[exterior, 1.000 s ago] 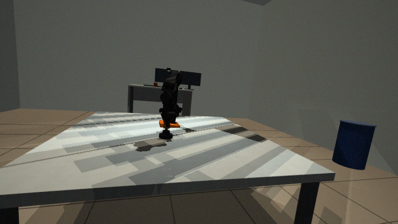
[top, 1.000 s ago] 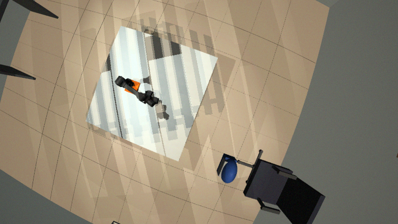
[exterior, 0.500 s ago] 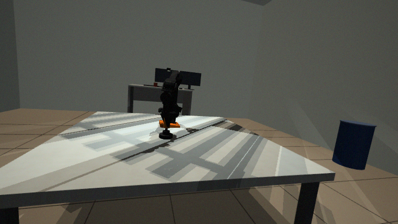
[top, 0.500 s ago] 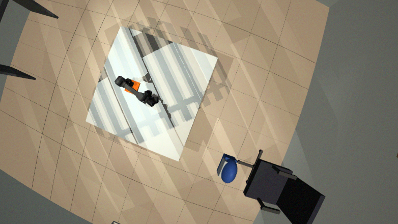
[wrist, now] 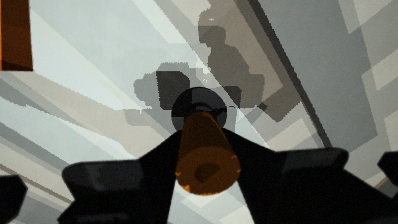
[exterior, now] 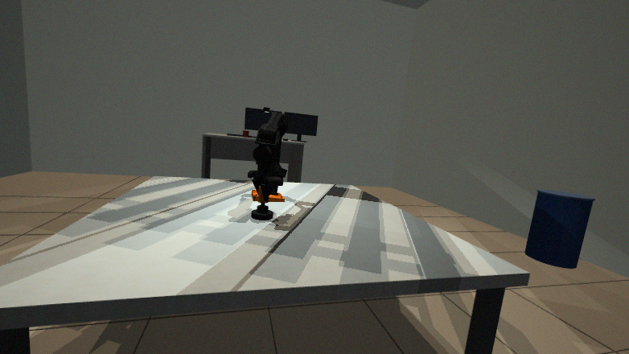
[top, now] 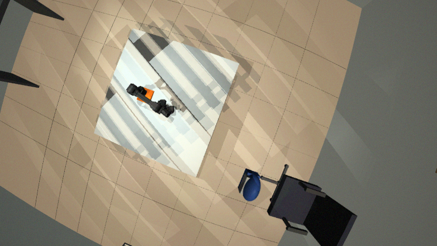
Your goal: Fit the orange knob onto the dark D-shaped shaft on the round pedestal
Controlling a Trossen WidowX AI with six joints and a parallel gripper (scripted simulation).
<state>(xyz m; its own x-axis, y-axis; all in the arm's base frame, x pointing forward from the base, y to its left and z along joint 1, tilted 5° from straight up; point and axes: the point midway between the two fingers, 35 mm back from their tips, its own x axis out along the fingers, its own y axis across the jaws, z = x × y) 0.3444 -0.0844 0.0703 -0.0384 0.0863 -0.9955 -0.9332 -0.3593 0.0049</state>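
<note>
Right now the orange knob is 20 mm above my gripper tip. From my gripper tip the other things lie so: round dark pedestal: 40 mm below.
</note>
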